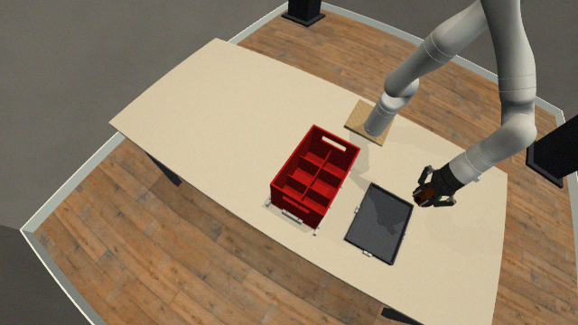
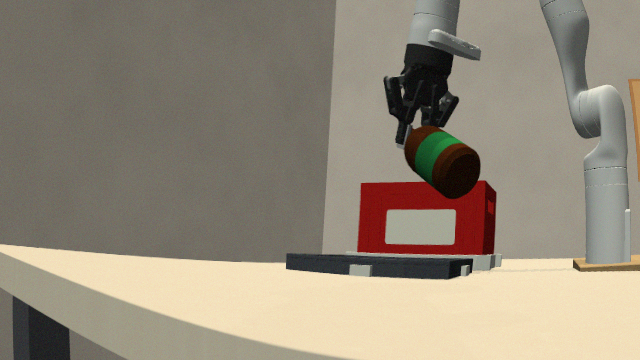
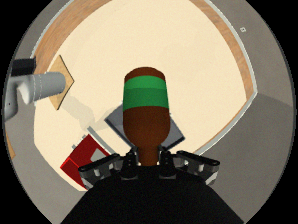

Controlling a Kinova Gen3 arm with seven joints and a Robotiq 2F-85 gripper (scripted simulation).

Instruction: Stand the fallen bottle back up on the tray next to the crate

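The brown bottle lies 4 cm behind my hand, 2 cm to the left of it and 3 cm below it. The rest, counted from my hand: dark grey tray (5 cm ahead, 3 cm to the right, 19 cm below); red crate (9 cm ahead, 32 cm to the right, 12 cm below).
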